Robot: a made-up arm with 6 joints.
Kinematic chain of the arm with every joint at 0, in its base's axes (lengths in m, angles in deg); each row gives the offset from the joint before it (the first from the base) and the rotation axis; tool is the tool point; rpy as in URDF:
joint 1: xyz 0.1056 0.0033 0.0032 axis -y
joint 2: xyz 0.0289 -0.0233 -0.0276 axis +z
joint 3: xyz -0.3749 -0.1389 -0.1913 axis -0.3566 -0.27 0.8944
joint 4: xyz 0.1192 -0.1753 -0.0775 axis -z
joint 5: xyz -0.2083 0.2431 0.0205 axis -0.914 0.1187 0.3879
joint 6: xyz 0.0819 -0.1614 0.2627 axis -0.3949 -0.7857 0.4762
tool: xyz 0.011 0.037 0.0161 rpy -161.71 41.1 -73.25
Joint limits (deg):
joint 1: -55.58..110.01
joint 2: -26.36..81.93
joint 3: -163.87..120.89
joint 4: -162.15..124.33
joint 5: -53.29..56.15
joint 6: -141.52..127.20
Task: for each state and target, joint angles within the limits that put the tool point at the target. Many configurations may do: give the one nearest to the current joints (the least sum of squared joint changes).
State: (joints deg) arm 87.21 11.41 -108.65 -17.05 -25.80 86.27
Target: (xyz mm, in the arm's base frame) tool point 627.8 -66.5 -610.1
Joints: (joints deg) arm 110.01 -12.11 -84.12 -56.08 -53.29 102.94
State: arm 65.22 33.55 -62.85 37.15 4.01 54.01
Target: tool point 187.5 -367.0 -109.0
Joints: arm 100.34 16.26 -53.08 42.76 8.78 61.10
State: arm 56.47 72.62 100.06 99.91 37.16 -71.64
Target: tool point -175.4 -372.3 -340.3
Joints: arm 47.53 71.86 110.38 98.80 41.33 -70.55
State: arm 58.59 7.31 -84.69 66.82 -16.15 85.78
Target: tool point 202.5 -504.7 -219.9
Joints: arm 67.81 20.92 -88.27 75.51 -5.12 85.43
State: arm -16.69 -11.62 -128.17 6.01 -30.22 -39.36
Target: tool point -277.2 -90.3 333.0
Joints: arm -49.90 -2.25 -138.36 12.95 -32.92 -36.30
